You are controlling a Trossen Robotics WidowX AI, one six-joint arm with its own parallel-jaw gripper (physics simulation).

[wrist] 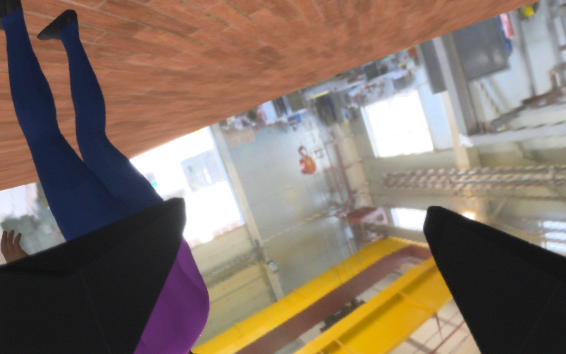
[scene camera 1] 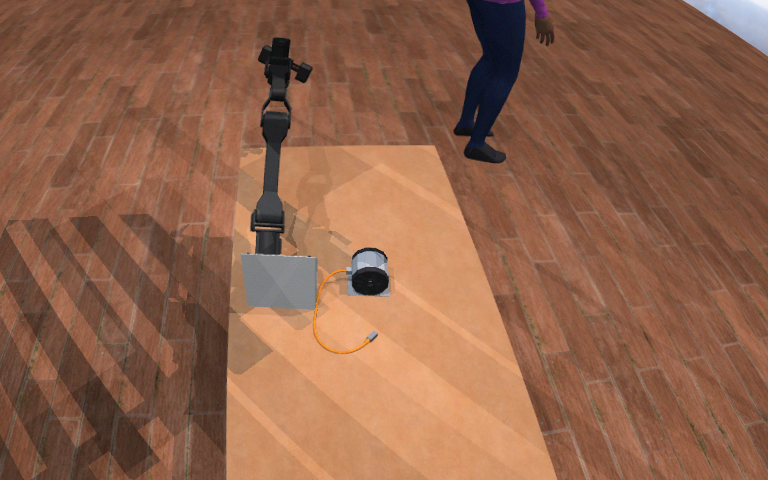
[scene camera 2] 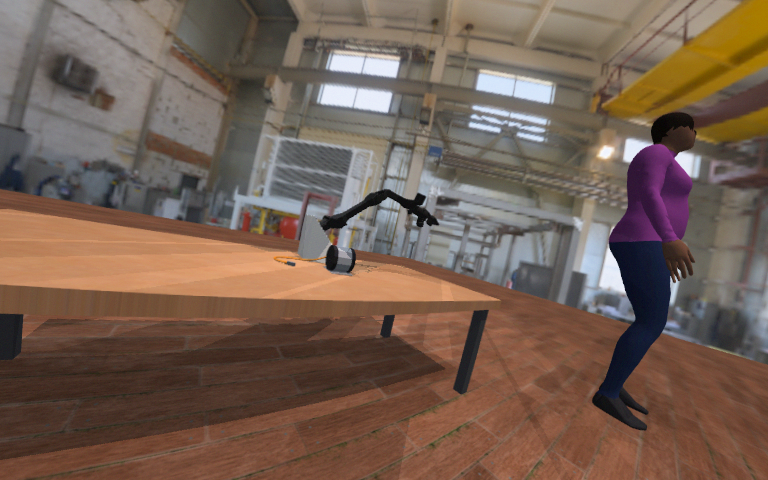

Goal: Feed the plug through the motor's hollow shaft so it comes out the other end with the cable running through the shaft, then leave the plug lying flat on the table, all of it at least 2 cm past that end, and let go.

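Pixels of known places: gripper, between the fingertips: (wrist: 307,213) (scene camera 2: 436,222); arm's base, origin of its link: (scene camera 1: 267,255) (scene camera 2: 317,229).
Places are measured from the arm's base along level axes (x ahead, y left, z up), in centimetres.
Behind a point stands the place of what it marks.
The motor (scene camera 1: 369,266) @[x 27.4, y -0.9, z -4.0 cm] (scene camera 2: 340,258) @[x 33.0, y -0.6, z -8.1 cm], a silver cylinder with black end caps, stands on a grey base plate on the table (scene camera 1: 430,407) @[x 39.1, y -39.6, z -14.2 cm] (scene camera 2: 243,305) @[x 65.4, y -36.6, z -15.8 cm]. A small hole shows at the middle of its near end cap in scene camera 1. An orange cable (scene camera 1: 341,352) @[x 18.7, y -22.0, z -13.7 cm] leaves the motor's left side and curves round in front of it, outside the shaft. The grey plug (scene camera 1: 371,336) @[x 26.8, y -17.9, z -12.8 cm] (scene camera 2: 290,263) @[x 27.7, y -17.8, z -13.3 cm] at its free end lies on the table, apart from the near end cap. My gripper (scene camera 1: 284,63) @[x 4.9, y 77.4, z 20.5 cm] (scene camera 2: 428,220) @[x 4.9, y 77.4, z 20.5 cm] (wrist: 307,213) @[x 4.9, y 77.4, z 20.5 cm] is open and empty, raised high and far beyond the motor.
An upright grey panel (scene camera 1: 280,283) @[x 3.5, y -6.5, z -4.0 cm] (scene camera 2: 310,237) @[x 12.6, y -7.0, z -3.6 cm] stands left of the motor, beside my arm's base. A person (scene camera 1: 498,62) (scene camera 2: 651,226) (wrist: 95,165) in a purple top and blue trousers stands on the floor past the table's far end.
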